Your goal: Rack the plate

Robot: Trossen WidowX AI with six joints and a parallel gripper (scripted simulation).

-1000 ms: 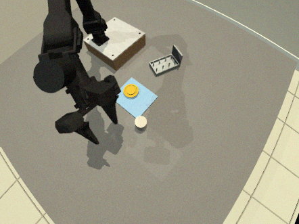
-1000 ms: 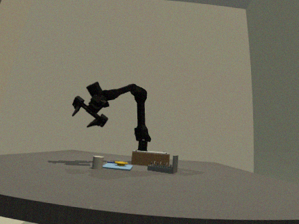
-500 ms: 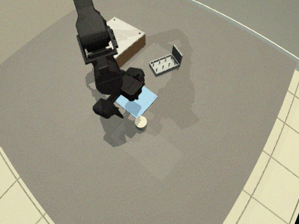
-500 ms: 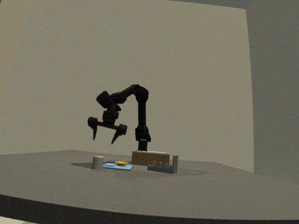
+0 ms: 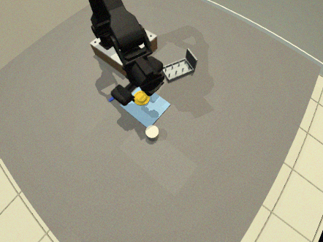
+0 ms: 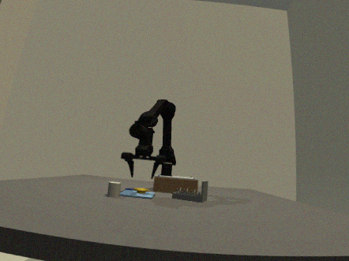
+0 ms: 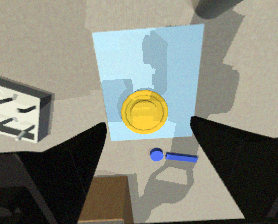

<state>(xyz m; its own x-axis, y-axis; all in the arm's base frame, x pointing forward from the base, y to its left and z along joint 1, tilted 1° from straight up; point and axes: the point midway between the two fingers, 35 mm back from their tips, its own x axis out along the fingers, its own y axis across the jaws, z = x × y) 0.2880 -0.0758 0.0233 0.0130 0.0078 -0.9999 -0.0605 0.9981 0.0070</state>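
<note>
The yellow plate is 1 cm behind my gripper tip and 5 cm below it. From my gripper tip the other things lie so: blue spoon: 10 cm behind, 4 cm to the right, 6 cm below; then light blue cloth: 2 cm ahead, 1 cm to the right, 6 cm below; then cream cup: 12 cm ahead, 7 cm to the right, 4 cm below.
</note>
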